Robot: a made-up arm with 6 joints. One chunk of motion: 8 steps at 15 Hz.
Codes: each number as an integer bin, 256 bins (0 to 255) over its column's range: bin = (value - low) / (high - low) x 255, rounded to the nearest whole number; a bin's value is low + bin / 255 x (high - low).
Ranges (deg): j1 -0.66..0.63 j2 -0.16..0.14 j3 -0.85..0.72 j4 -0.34..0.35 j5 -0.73..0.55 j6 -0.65..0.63
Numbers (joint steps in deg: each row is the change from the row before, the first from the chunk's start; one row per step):
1: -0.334 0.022 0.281 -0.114 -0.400 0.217
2: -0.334 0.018 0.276 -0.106 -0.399 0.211
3: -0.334 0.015 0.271 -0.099 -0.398 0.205
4: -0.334 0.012 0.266 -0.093 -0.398 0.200
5: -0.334 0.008 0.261 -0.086 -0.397 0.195
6: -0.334 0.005 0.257 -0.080 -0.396 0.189
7: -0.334 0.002 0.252 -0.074 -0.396 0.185
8: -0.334 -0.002 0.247 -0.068 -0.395 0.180
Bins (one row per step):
1: 64 155 184 84 66 173
2: 64 151 183 86 66 172
3: 64 149 182 89 66 170
4: 64 146 181 91 66 169
5: 64 143 180 94 66 168
6: 64 140 180 96 67 167
7: 64 138 179 98 67 166
8: 64 134 178 101 67 165

